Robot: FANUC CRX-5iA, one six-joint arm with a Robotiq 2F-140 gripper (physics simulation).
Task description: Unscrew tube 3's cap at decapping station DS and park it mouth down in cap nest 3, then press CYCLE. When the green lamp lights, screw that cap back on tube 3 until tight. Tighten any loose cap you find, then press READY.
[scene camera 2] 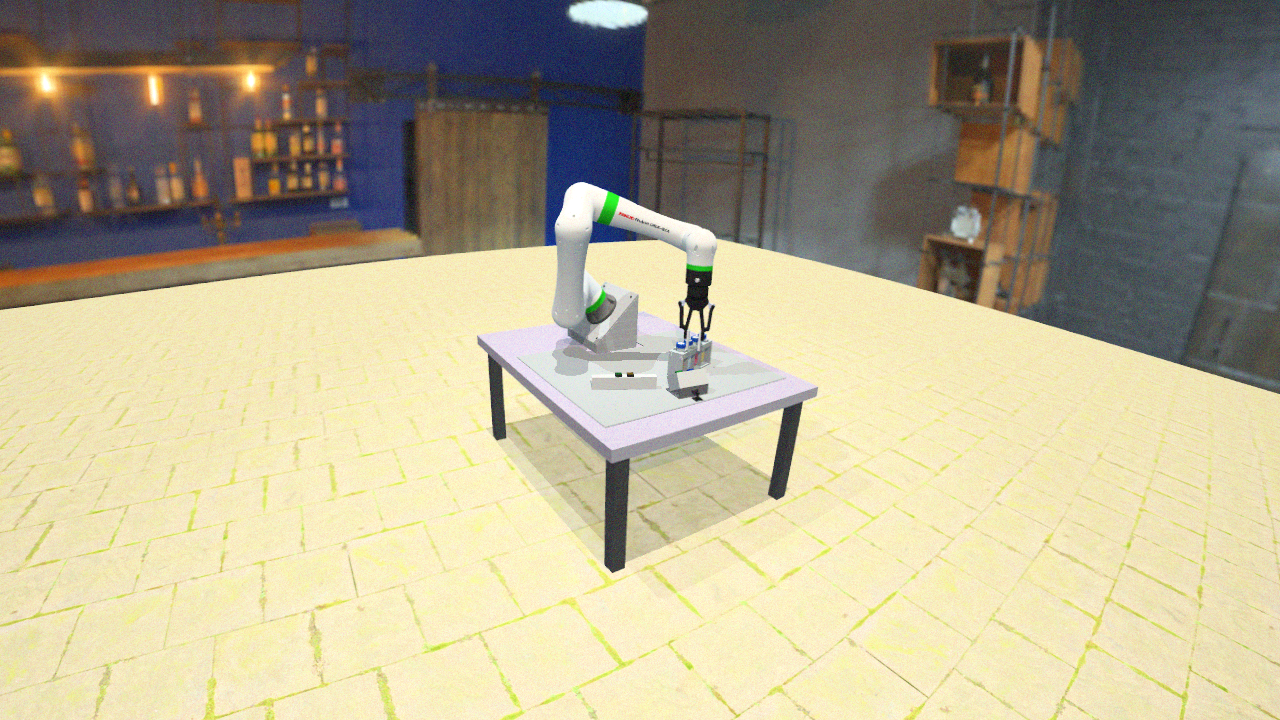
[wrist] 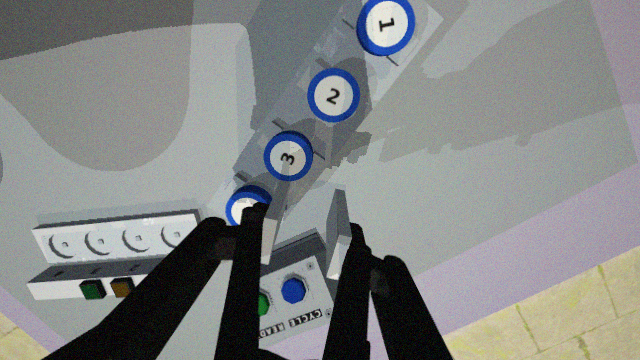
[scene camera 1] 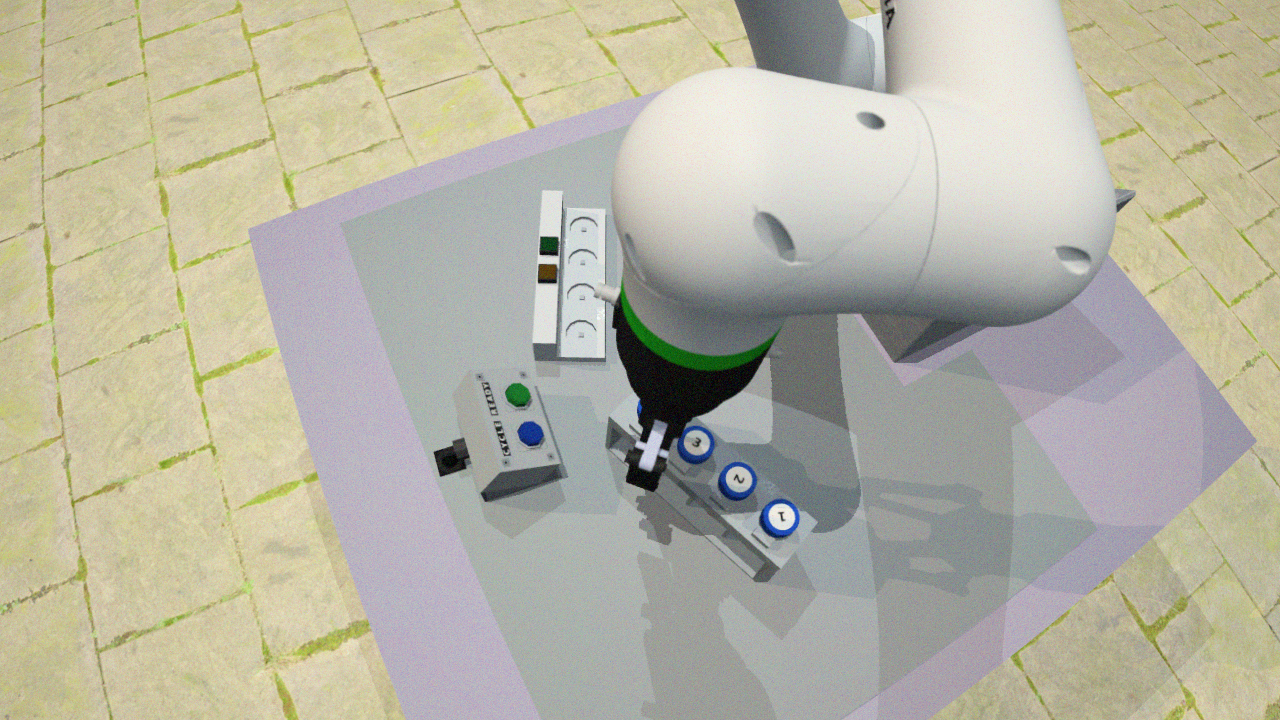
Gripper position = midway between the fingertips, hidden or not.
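Gripper (scene camera 1: 651,457). Cap 3 (scene camera 1: 695,446), also in the wrist view (wrist: 288,156). Cap 4 (wrist: 245,196). Cap 2 (scene camera 1: 737,481), wrist view too (wrist: 333,95). Cap 1 (scene camera 1: 779,518), likewise in the wrist view (wrist: 380,35). Grey button box (scene camera 1: 502,464).
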